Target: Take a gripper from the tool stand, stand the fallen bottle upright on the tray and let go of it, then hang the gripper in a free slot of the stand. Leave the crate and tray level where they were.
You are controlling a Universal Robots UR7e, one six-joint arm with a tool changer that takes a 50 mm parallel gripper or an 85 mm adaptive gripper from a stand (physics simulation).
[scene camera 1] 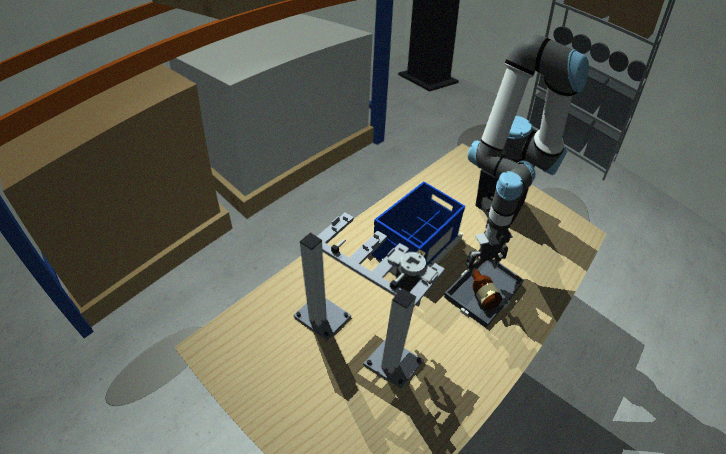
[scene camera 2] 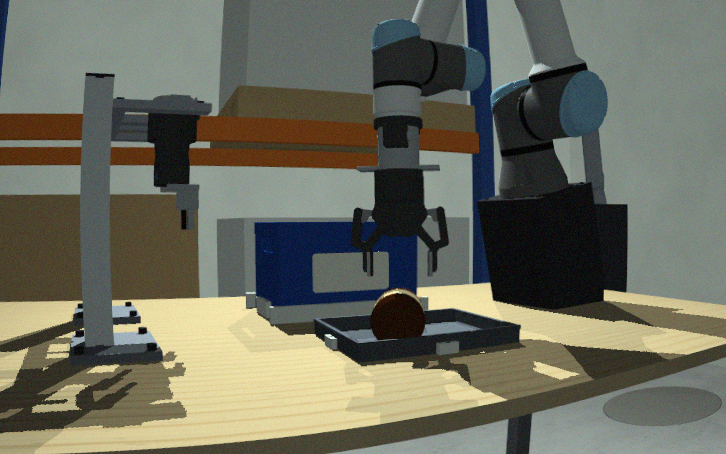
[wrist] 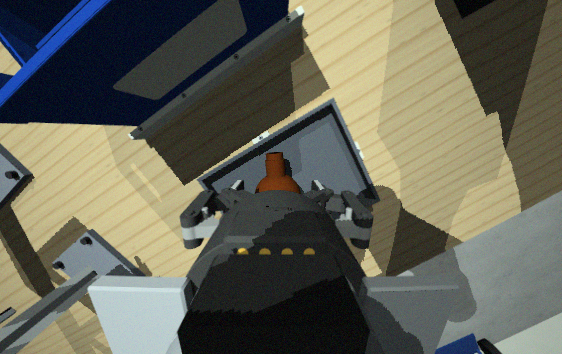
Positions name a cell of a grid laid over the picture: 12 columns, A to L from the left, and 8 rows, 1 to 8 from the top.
A blue crate shows in scene camera 1 (G4), in scene camera 2 (E5) and in the wrist view (C2). A brown bottle shows in scene camera 1 (I6), in scene camera 2 (G6) and in the wrist view (F5).
